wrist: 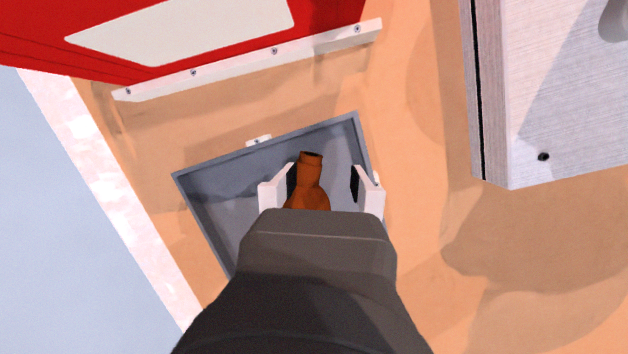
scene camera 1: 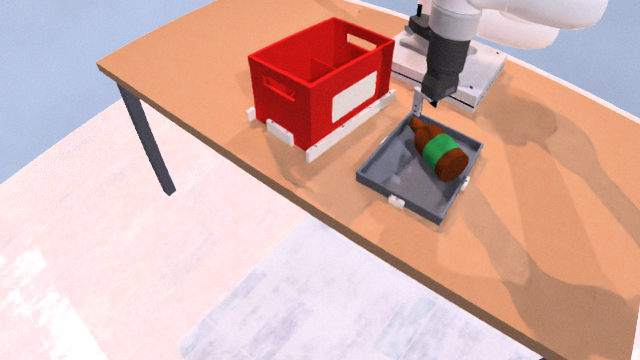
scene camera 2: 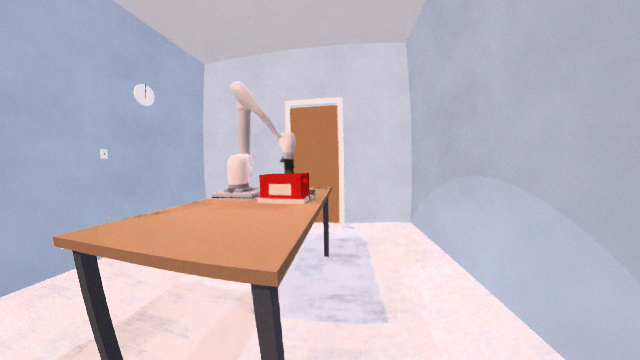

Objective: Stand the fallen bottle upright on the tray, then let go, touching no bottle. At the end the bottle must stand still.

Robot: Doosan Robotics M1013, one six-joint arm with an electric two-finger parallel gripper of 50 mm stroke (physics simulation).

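Places are measured from the arm's base along level axes (x ahead, y left, z up), in centimetres.
Where they show: gripper, fingertip midpoint: (wrist: 323, 175) (scene camera 1: 424, 109); arm's base, origin of the base link: (scene camera 2: 239, 190).
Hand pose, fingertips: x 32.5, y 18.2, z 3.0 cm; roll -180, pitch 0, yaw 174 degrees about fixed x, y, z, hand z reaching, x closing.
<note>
Each offset is from my fingertips to the top centre of the thing. "spot": to the spot under its first point.
The brown bottle @(dx +3.5, dy +6.0, dz -0.1 cm) (scene camera 1: 441, 150) (wrist: 309, 192) with a green label lies on its side in the grey tray @(spot: dx +13.1, dy +11.1, dz -7.5 cm) (scene camera 1: 420, 192) (wrist: 225, 175). In scene camera 1 its neck points to the tray's back corner, near the gripper, and its base lies toward the right side. My gripper (scene camera 1: 425, 104) (wrist: 323, 175) is open and empty, above the neck end of the bottle. In the wrist view the neck appears between the fingers, nearer the left finger; the gripper body hides the label and base. In scene camera 2 the crate hides the fingertips, and the bottle does not show.
A tall red crate @(dx +10.1, dy -21.5, dz +9.5 cm) (scene camera 1: 320, 100) (scene camera 2: 300, 186) (wrist: 330, 15) stands beside the tray, bordered by white strips @(spot: dx +11.6, dy -10.9, dz -5.8 cm) (scene camera 1: 350, 125) (wrist: 240, 65). The robot's base plate (scene camera 1: 480, 75) (wrist: 550, 100) is behind the tray in scene camera 1. Small white blocks (scene camera 1: 396, 201) (wrist: 258, 140) sit against the tray's outer sides.
</note>
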